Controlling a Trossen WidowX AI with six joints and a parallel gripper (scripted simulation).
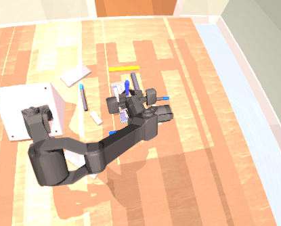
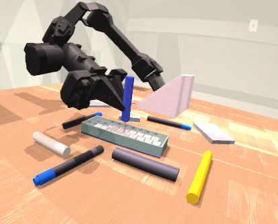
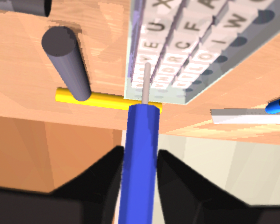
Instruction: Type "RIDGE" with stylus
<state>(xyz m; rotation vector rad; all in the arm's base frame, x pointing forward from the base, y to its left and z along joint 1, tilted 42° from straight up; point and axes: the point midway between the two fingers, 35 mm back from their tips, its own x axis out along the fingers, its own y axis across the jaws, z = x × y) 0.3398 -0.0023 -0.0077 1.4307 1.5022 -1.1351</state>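
The dark cylinder lies 8 cm to the left of my gripper tip, 7 cm below it and 6 cm ahead of it. Round my gripper tip: white cylinder 11 cm ahead, 10 cm to the right, 7 cm below; then blue stylus 1 cm below; then stylus tip 5 cm below.
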